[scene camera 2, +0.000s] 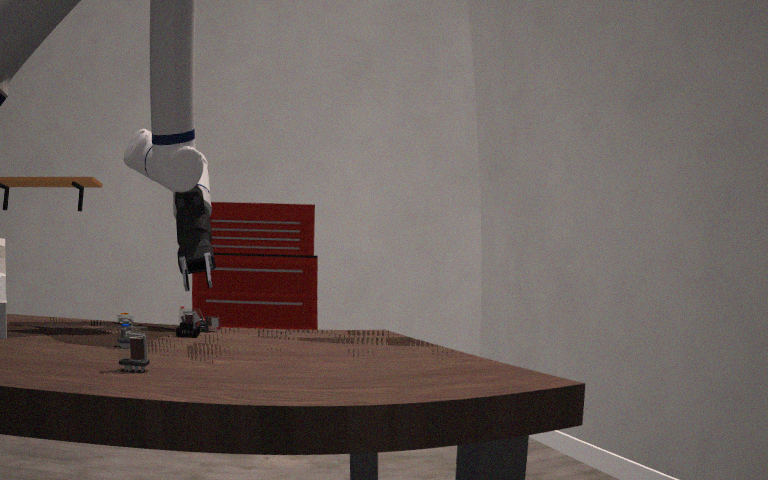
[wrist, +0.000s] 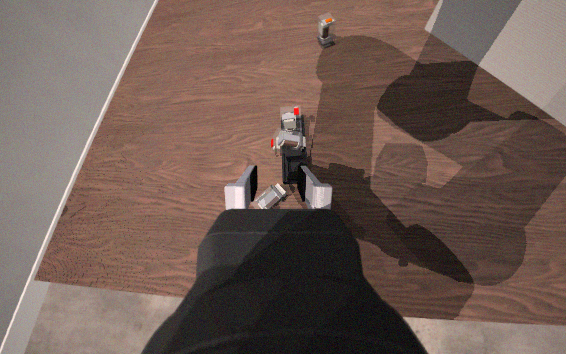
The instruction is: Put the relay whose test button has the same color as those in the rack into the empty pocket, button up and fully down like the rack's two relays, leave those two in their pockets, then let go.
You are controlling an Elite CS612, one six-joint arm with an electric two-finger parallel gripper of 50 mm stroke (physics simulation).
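Places are measured from the arm's base along level axes (x down, y right, z back), in metres.
Pixels of known places: gripper, fingertip midpoint: [scene camera 2: 198, 286] [wrist: 277, 176].
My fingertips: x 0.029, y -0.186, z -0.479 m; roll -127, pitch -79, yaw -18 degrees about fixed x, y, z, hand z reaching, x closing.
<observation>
For each thing: its top centre in the pictures, then the offset to it from my fingertips. "pt": a spot on its surface instead.
- black rack, surface spot: [wrist: 285, 175] pt dx +0.072, dy +0.028, dz +0.001 m
- far rack relay, top centre: [wrist: 290, 111] [scene camera 2: 187, 306] dx +0.035, dy +0.103, dz +0.018 m
- loose clear-cased relay, top centre: [wrist: 267, 197] [scene camera 2: 209, 315] dx +0.054, dy -0.005, dz -0.022 m
- orange-button relay, top centre: [scene camera 2: 125, 313] [wrist: 326, 17] dx +0.039, dy +0.292, dz +0.096 m
The black rack [scene camera 2: 186, 332] [wrist: 285, 175] stands on the table, its empty pocket at the end nearer my gripper in the wrist view. The far rack relay [wrist: 290, 121] stands in its pocket with a red button. The middle rack relay [scene camera 2: 193, 318] [wrist: 291, 139] is tilted, its red button pointing sideways; its seating is unclear. A loose clear-cased relay [scene camera 2: 212, 323] [wrist: 270, 197] lies on its side on the table beside the rack's empty end; its button colour does not show. My gripper [scene camera 2: 198, 288] [wrist: 277, 176] is open and empty, above the rack and loose relay.
An orange-button relay [scene camera 2: 125, 317] [wrist: 325, 31] stands apart from the rack. A blue-button relay [scene camera 2: 124, 337] and another relay [scene camera 2: 137, 348] with a dark base stand nearer the table's front edge. A red tool cabinet [scene camera 2: 257, 288] is behind the table.
</observation>
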